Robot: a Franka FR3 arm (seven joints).
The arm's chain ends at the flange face. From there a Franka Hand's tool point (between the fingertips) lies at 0.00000 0.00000 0.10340 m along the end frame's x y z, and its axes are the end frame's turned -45 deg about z.
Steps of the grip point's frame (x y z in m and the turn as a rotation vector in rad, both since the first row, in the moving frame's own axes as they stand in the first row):
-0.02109, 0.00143, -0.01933, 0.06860, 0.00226, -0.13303
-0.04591, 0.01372, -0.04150, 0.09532, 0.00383, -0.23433
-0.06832, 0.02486, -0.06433, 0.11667, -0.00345, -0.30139
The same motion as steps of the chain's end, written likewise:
-0.00873, 0.02076, -0.01909, 0.05011, -0.04691, -0.13303
-0.01530, 0.04856, -0.04103, 0.07011, -0.06469, -0.23433
-0.02086, 0.07271, -0.06363, 0.08006, -0.08494, -0.30139

